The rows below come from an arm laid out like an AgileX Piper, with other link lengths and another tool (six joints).
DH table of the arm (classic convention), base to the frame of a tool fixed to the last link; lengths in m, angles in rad. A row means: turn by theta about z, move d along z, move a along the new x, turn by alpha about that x. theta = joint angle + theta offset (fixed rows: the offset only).
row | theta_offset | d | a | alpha
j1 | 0 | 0.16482 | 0 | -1.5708
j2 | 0.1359 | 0 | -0.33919 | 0
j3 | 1.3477 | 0 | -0.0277 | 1.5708
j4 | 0 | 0.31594 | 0 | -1.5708
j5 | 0 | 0 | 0 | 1.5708
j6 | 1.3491 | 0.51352 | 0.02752 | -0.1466
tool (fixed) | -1.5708 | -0.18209 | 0 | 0
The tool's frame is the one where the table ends.
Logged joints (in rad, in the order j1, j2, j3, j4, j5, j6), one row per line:
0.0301, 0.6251, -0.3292, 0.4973, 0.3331, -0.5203
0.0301, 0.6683, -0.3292, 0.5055, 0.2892, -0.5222
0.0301, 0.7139, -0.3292, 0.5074, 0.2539, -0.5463
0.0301, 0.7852, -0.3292, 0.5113, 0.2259, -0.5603
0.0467, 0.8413, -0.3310, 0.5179, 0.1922, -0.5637
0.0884, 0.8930, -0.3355, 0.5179, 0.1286, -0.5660
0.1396, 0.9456, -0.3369, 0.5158, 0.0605, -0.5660
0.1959, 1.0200, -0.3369, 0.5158, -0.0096, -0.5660
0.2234, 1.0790, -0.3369, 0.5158, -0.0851, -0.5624
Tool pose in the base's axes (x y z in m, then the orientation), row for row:
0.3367, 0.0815, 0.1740, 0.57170, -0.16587, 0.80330, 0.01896
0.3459, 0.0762, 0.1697, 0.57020, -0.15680, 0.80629, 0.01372
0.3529, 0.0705, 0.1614, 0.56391, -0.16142, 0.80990, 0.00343
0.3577, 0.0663, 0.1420, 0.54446, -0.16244, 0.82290, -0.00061
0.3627, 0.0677, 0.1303, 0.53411, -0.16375, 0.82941, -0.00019
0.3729, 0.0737, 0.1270, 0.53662, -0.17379, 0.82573, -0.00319
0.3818, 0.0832, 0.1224, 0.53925, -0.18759, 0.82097, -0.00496
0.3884, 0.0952, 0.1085, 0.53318, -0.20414, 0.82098, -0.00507
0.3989, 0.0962, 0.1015, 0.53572, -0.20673, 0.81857, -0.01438
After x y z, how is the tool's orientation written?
As a quaternion, w x y z.
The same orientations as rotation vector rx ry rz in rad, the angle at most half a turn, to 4 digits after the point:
-0.3891, 1.8842, 0.0445
-0.3680, 1.8924, 0.0322
-0.3799, 1.9059, 0.0081
-0.3854, 1.9524, -0.0014
-0.3902, 1.9765, -0.0005
-0.4137, 1.9657, -0.0076
-0.4461, 1.9521, -0.0118
-0.4867, 1.9572, -0.0121
-0.4923, 1.9494, -0.0342

